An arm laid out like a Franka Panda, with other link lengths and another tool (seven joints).
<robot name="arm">
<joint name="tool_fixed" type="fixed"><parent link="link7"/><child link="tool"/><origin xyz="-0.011 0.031 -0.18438" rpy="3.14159 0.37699 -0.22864"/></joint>
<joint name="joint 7" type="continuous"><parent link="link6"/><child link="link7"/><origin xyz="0.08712 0 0"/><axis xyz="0 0 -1"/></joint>
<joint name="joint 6" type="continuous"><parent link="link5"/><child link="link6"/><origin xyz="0 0 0"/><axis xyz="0 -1 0"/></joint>
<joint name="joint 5" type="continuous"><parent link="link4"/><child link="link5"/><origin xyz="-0.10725 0 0.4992"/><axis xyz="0 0 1"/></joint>
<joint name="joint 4" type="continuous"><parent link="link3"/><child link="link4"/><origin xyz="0.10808 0 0"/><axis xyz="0 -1 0"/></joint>
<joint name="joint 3" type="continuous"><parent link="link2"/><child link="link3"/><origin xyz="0 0 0.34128"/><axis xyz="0 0 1"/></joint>
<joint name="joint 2" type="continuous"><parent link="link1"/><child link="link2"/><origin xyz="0 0 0"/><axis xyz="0 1 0"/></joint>
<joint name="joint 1" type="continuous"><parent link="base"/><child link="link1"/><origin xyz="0 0 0.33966"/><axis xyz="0 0 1"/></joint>
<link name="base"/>
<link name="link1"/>
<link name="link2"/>
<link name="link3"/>
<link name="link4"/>
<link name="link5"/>
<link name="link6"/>
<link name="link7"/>
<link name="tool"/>
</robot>
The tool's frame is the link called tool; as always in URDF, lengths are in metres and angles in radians. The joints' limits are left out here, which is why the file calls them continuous.
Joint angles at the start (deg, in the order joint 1, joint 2, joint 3, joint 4, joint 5, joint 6, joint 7): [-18.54 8.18 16.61 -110.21 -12.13 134.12 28.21]
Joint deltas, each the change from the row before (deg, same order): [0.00 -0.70 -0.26 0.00 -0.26 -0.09 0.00]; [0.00 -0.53 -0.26 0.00 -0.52 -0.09 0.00]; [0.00 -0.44 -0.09 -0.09 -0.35 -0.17 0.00]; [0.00 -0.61 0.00 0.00 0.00 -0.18 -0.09]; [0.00 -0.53 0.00 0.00 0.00 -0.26 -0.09]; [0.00 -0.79 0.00 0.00 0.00 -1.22 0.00]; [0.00 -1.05 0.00 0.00 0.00 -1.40 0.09]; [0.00 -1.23 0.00 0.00 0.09 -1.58 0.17]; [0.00 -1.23 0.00 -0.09 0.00 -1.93 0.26]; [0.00 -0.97 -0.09 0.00 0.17 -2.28 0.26]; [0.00 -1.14 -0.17 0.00 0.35 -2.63 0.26]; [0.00 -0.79 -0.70 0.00 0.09 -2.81 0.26]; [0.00 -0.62 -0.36 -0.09 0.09 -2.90 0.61]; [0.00 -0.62 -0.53 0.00 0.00 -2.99 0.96]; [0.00 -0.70 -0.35 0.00 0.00 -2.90 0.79]
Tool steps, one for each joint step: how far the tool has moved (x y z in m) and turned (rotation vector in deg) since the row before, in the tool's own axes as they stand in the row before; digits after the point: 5 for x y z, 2 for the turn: [0.00096 0.00285 -0.00897 -0.06 0.75 0.10]; [0.00139 0.00331 -0.00672 -0.31 0.71 0.01]; [-0.00032 0.00180 -0.00428 -0.29 0.39 -0.05]; [-0.00118 0.00012 -0.00745 0.04 0.45 -0.08]; [-0.00121 0.00034 -0.00622 -0.04 0.31 -0.05]; [-0.00317 0.00227 -0.00730 -0.51 -0.17 0.25]; [-0.00399 0.00270 -0.01016 -0.51 -0.05 0.37]; [-0.00485 0.00313 -0.01196 -0.46 -0.06 0.52]; [-0.00585 0.00446 -0.01001 -0.75 -0.35 0.67]; [-0.00532 0.00589 -0.00685 -0.86 -0.88 0.92]; [-0.00620 0.00756 -0.00801 -0.86 -1.08 1.14]; [-0.00153 0.01378 -0.00342 -1.22 -1.42 1.65]; [-0.00398 0.01059 0.00011 -1.29 -1.71 1.67]; [-0.00244 0.01252 -0.00070 -1.20 -1.66 2.18]; [-0.00408 0.01101 -0.00154 -1.20 -1.50 1.83]
